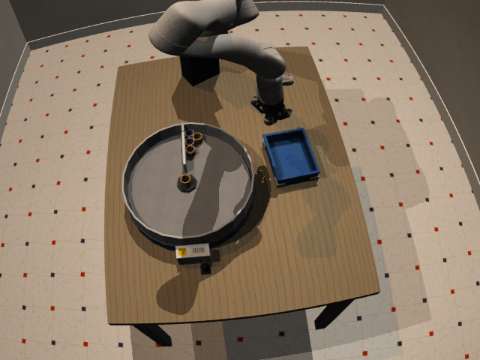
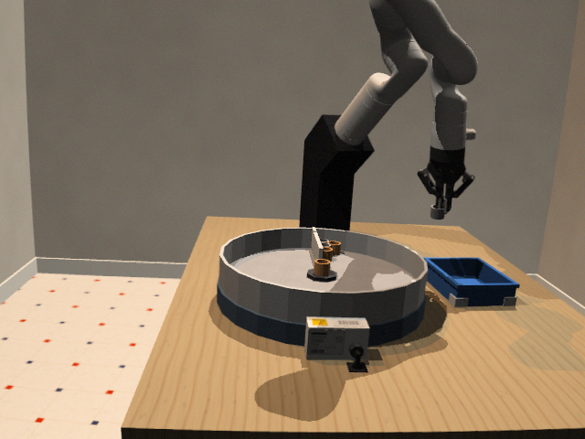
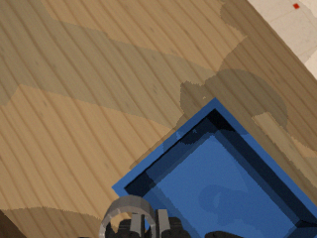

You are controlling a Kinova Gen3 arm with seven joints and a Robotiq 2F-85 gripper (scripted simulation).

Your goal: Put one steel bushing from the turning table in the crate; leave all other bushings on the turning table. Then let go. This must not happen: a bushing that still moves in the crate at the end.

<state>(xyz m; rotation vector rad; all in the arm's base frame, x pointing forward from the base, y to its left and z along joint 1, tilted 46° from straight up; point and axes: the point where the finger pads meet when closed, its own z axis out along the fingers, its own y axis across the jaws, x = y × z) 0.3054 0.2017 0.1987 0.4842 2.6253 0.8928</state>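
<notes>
The blue crate is 2 cm ahead of my hand, 7 cm to the left of it and 17 cm below it. From my hand the other things lie so: turning table (20 cm ahead, 23 cm to the right, 14 cm below).
</notes>
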